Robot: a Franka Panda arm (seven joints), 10 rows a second.
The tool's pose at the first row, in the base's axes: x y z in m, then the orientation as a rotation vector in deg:
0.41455 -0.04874 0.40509 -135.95 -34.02 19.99
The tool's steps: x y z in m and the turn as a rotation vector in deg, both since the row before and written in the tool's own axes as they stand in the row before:
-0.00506 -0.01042 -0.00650 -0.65 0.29 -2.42
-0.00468 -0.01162 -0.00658 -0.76 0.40 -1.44
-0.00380 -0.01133 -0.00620 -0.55 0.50 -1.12
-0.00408 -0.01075 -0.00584 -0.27 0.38 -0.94
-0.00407 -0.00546 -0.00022 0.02 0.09 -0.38
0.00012 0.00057 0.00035 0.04 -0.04 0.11
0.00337 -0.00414 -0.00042 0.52 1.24 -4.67
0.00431 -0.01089 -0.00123 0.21 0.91 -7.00
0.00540 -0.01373 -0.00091 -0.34 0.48 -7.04
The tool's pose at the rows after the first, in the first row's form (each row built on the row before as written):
0.40936 -0.04767 0.41727 -135.65 -36.90 18.42
0.40367 -0.04590 0.43011 -135.80 -38.62 17.11
0.39835 -0.04375 0.44229 -135.86 -39.86 15.87
0.39263 -0.04203 0.45372 -135.72 -40.86 14.93
0.38699 -0.04087 0.45737 -135.54 -41.26 14.67
0.38721 -0.04098 0.45674 -135.55 -41.14 14.78
0.38838 -0.03667 0.45969 -132.99 -45.79 11.45
0.38688 -0.02834 0.46788 -129.43 -53.20 7.39
0.38313 -0.01828 0.47804 -126.02 -60.82 3.55

